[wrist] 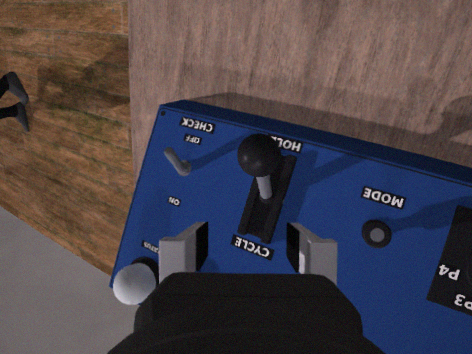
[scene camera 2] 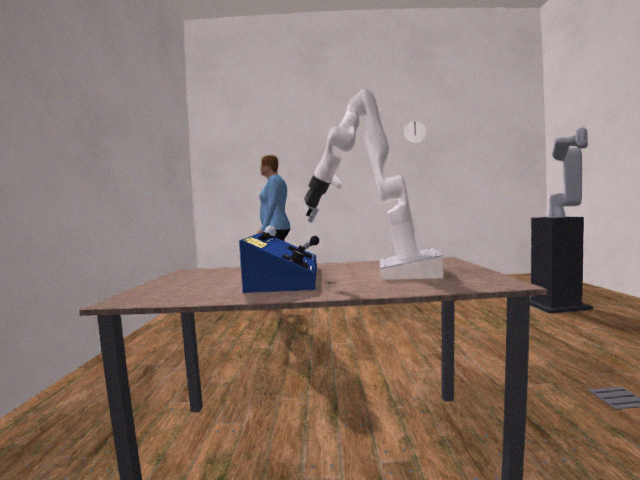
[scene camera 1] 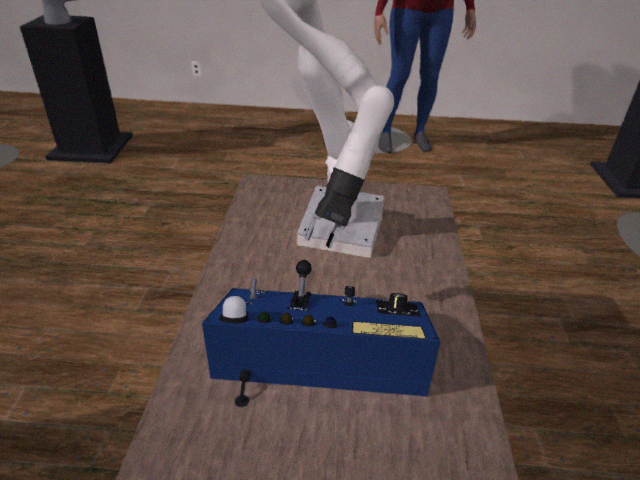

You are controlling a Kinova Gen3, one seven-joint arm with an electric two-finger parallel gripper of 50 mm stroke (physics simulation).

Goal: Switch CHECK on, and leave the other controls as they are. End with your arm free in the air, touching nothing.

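Frame: origin at the arm's base, x ahead, y left, z up, level; metres.
Where they show: gripper, fingertip midpoint: point(wrist: 247, 239) point(scene camera 2: 308, 218) point(scene camera 1: 317, 243); arm's base at its link origin: point(scene camera 2: 408, 257).
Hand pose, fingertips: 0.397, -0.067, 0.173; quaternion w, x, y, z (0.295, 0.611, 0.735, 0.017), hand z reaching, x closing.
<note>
Each offset is from my fingertips to the top centre of the thing, as dx, dy, dz. "pt": to the spot under its first point.
The CHECK switch {+0.025, -0.155, -0.109} point(scene camera 1: 253, 289) point(wrist: 177, 161) is a small grey lever near the corner of the blue sloped console point(scene camera 1: 320, 356) point(scene camera 2: 273, 271) point(wrist: 320, 280). In the wrist view its tip points away from the ON label {pt +0.084, -0.157, -0.126} point(wrist: 174, 201), on the side of the OFF label {pt +0.007, -0.154, -0.164} point(wrist: 192, 139). My gripper point(scene camera 1: 319, 236) point(scene camera 2: 311, 214) point(wrist: 247, 239) is open and empty, in the air above the console. In the wrist view its fingers frame the CYCLE end of the HOLD/CYCLE slot, with the switch beyond the left finger.
The tall ball-topped HOLD/CYCLE lever {-0.020, -0.033, -0.075} point(scene camera 1: 303, 267) point(scene camera 2: 313, 240) point(wrist: 258, 155) stands beside CHECK, its ball toward HOLD. A white STATUS dome {pt +0.196, -0.167, -0.034} point(scene camera 1: 234, 307) point(scene camera 2: 269, 230) point(wrist: 134, 284) is below ON. The MODE control {+0.045, +0.084, -0.101} point(scene camera 1: 349, 292) point(wrist: 376, 233) and a rotary knob {+0.048, +0.204, -0.108} point(scene camera 1: 398, 301) stand farther along.
</note>
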